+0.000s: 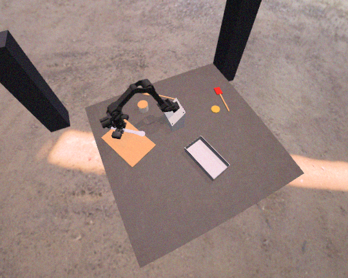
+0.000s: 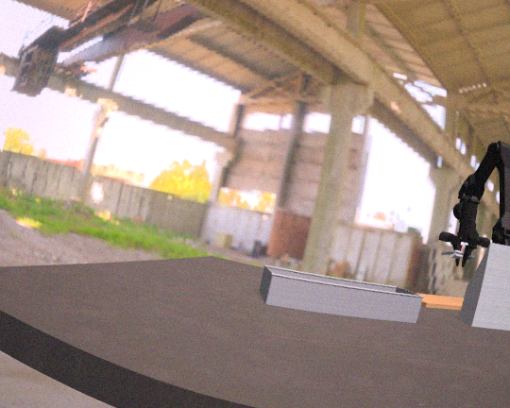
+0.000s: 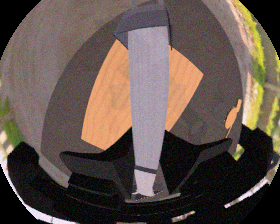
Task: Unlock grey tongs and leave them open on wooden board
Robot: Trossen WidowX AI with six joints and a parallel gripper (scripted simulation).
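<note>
Right now my gripper tip is 2 cm short of the wooden board, 1 cm to the right of it and 12 cm above it. Also, from my gripper tip: yellow disc: 2 cm behind, 78 cm to the left, 12 cm below; roasting tin: 36 cm ahead, 50 cm to the left, 10 cm below; lidded jar: 24 cm behind, 21 cm to the left, 9 cm below.
</note>
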